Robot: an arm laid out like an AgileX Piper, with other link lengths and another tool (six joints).
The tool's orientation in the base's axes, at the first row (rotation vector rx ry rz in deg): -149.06 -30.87 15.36
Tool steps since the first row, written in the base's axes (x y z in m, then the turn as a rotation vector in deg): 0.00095 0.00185 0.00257 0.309 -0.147 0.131; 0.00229 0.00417 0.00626 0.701 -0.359 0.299; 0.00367 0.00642 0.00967 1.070 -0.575 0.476; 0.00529 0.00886 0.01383 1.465 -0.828 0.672; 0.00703 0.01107 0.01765 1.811 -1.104 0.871; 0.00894 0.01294 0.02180 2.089 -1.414 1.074; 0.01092 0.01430 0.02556 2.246 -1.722 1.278; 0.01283 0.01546 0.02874 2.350 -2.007 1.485
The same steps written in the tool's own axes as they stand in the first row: 0.00139 -0.00243 -0.00176 0.206 0.157 -0.259; 0.00323 -0.00566 -0.00441 0.456 0.377 -0.600; 0.00509 -0.00868 -0.00685 0.683 0.588 -0.943; 0.00719 -0.01213 -0.00994 0.916 0.829 -1.326; 0.00933 -0.01520 -0.01286 1.095 1.071 -1.706; 0.01145 -0.01810 -0.01625 1.198 1.316 -2.086; 0.01345 -0.02036 -0.01953 1.192 1.520 -2.431; 0.01537 -0.02221 -0.02236 1.148 1.686 -2.756
